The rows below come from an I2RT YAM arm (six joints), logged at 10 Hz.
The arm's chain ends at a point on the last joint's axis. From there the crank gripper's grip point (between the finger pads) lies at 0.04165 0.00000 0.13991 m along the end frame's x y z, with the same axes.
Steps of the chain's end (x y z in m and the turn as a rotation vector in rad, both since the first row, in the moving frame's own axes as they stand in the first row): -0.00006 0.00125 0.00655 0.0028 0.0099 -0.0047; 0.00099 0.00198 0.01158 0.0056 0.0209 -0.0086; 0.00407 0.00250 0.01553 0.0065 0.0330 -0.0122; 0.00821 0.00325 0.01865 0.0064 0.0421 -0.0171; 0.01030 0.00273 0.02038 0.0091 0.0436 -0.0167; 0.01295 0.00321 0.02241 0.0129 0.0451 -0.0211; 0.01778 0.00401 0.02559 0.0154 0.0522 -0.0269; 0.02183 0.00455 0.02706 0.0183 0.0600 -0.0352; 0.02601 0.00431 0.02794 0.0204 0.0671 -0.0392
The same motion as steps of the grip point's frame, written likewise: 0.00132 0.00066 0.00613 0.0028 0.0099 -0.0047; 0.00390 0.00083 0.01068 0.0056 0.0209 -0.0086; 0.00865 0.00106 0.01408 0.0065 0.0330 -0.0122; 0.01405 0.00160 0.01677 0.0064 0.0421 -0.0171; 0.01634 0.00072 0.01842 0.0091 0.0436 -0.0167; 0.01919 0.00047 0.02037 0.0129 0.0451 -0.0211; 0.02498 0.00066 0.02320 0.0154 0.0522 -0.0269; 0.03007 0.00040 0.02427 0.0183 0.0600 -0.0352; 0.03521 -0.00033 0.02479 0.0204 0.0671 -0.0392
